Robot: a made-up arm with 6 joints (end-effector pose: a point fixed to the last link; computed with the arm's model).
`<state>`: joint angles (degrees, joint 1 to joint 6).
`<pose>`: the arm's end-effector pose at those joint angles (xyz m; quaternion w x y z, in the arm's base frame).
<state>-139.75 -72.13 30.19 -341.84 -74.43 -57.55</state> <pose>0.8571 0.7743 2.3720 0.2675 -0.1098 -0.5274 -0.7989</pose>
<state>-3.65 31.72 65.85 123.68 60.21 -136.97</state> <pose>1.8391 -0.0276 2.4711 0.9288 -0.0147 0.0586 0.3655</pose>
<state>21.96 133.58 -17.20 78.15 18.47 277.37</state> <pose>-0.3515 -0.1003 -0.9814 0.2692 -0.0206 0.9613 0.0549</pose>
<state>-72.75 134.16 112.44 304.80 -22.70 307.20</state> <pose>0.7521 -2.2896 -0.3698 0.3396 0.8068 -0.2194 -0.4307</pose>
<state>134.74 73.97 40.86 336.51 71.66 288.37</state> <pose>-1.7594 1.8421 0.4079 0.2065 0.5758 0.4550 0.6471</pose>
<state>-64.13 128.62 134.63 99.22 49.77 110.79</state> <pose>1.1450 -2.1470 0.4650 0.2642 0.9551 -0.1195 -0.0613</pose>
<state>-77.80 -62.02 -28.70 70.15 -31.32 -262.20</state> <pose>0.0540 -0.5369 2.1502 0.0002 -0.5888 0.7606 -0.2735</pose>
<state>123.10 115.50 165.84 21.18 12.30 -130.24</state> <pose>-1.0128 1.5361 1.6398 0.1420 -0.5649 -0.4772 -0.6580</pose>
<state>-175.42 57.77 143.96 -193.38 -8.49 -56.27</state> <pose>-0.8294 -0.0622 2.7529 0.5933 0.4305 -0.5339 0.4214</pose>
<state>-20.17 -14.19 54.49 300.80 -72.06 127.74</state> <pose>0.3430 -0.0180 3.0334 0.5634 -0.7674 -0.2763 0.1313</pose>
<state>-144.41 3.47 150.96 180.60 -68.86 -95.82</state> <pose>0.9811 0.7007 2.0998 0.6803 0.6062 0.4110 -0.0276</pose>
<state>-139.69 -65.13 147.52 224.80 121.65 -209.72</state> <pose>1.2748 1.1790 0.1633 0.2648 -0.4378 -0.7202 -0.4685</pose>
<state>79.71 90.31 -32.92 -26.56 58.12 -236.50</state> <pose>0.1529 0.5788 -0.8012 0.0703 -0.8442 -0.1183 0.5180</pose>
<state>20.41 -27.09 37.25 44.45 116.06 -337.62</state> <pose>0.0406 0.0983 2.9038 0.0650 0.1614 0.9843 0.0298</pose>
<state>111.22 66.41 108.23 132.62 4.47 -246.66</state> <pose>-0.7567 1.9291 2.2706 0.0529 0.5741 0.5587 0.5962</pose>
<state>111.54 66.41 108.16 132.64 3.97 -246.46</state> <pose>-0.7671 1.9261 2.2699 0.0514 0.5756 0.5571 0.5964</pose>
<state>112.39 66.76 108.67 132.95 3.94 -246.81</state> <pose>-0.7950 1.9135 2.2675 0.0458 0.5721 0.5607 0.5968</pose>
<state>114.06 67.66 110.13 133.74 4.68 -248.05</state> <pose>-0.8492 1.8839 2.2626 0.0337 0.5606 0.5723 0.5975</pose>
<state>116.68 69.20 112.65 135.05 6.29 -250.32</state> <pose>-0.9317 1.8327 2.2537 0.0148 0.5397 0.5929 0.5975</pose>
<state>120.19 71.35 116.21 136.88 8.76 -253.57</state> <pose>-1.0366 1.7561 2.2406 0.0095 -0.5090 -0.6211 -0.5959</pose>
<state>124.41 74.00 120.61 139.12 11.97 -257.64</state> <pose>-1.1531 1.6537 2.2224 0.0365 -0.4697 -0.6546 -0.5913</pose>
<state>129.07 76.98 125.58 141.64 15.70 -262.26</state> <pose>-1.2681 1.5291 2.1998 0.0630 -0.4243 -0.6899 -0.5831</pose>
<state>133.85 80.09 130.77 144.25 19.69 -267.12</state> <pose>-1.3700 1.3909 2.1734 0.0864 -0.3763 -0.7242 -0.5713</pose>
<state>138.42 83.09 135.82 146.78 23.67 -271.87</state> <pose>-1.4504 1.2504 2.1459 0.1047 -0.3296 -0.7549 -0.5572</pose>
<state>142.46 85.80 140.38 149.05 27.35 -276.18</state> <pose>-1.5072 1.1213 2.1190 0.1174 -0.2878 -0.7805 -0.5423</pose>
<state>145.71 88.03 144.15 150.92 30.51 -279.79</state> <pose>-1.5424 1.0147 2.0955 0.1248 -0.2537 -0.8004 -0.5286</pose>
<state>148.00 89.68 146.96 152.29 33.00 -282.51</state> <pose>-1.5605 0.9381 2.0773 0.1278 -0.2288 -0.8145 -0.5176</pose>
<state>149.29 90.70 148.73 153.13 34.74 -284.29</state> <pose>-1.5669 0.8936 2.0658 0.1277 -0.2133 -0.8234 -0.5101</pose>
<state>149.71 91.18 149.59 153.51 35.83 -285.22</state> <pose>-1.5662 0.8774 2.0601 0.1255 -0.2058 -0.8281 -0.5061</pose>
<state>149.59 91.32 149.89 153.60 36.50 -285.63</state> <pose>-1.5616 0.8785 2.0583 0.1223 -0.2033 -0.8302 -0.5044</pose>
